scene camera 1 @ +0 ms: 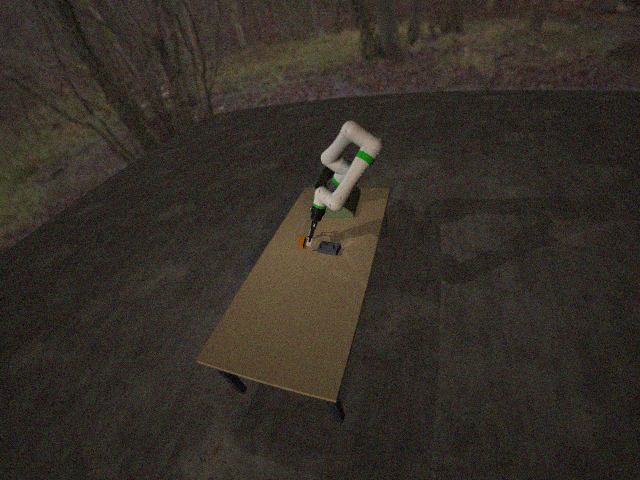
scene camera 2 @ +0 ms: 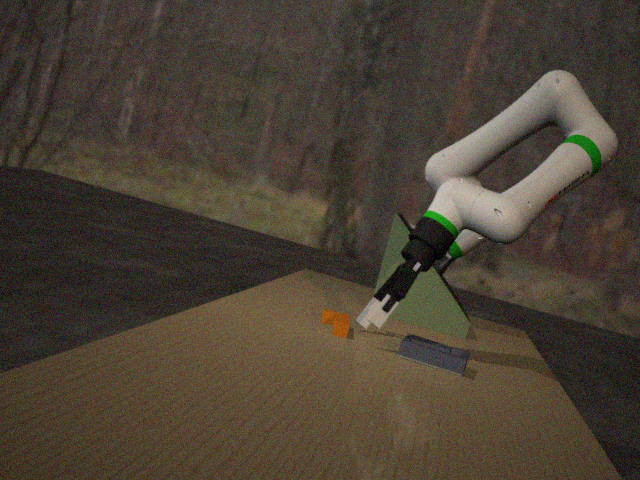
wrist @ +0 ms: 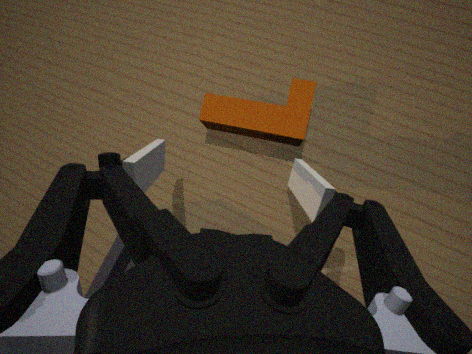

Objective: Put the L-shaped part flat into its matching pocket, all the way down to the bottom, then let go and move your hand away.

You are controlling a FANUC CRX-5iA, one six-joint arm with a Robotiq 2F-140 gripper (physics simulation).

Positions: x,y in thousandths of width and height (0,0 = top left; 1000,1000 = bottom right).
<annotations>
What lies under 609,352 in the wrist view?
An orange L-shaped part.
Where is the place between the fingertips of my gripper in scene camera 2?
573,676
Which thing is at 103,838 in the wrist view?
My gripper.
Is my gripper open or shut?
Open.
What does my gripper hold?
Nothing.
</annotations>
